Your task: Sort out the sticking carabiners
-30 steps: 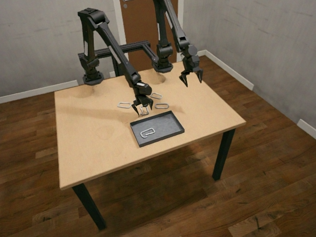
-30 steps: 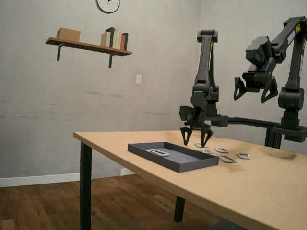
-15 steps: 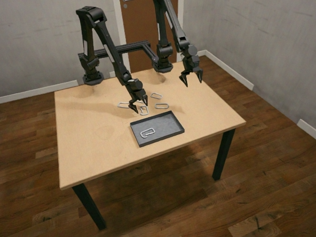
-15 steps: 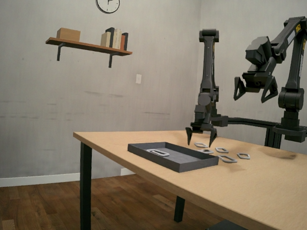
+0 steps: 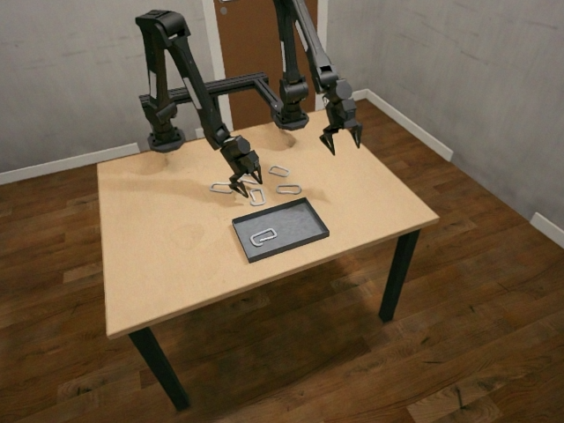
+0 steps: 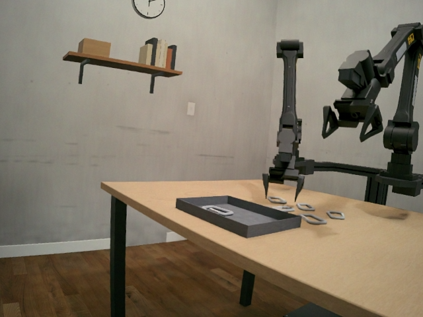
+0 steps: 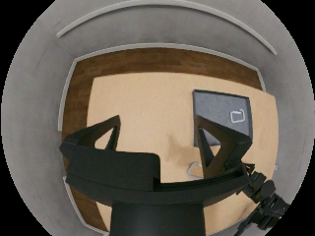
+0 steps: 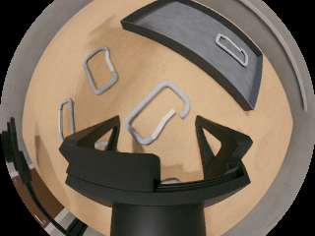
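Now: right hand 21 cm short of the grey tray, 5 cm to the right of it and 3 cm above it.
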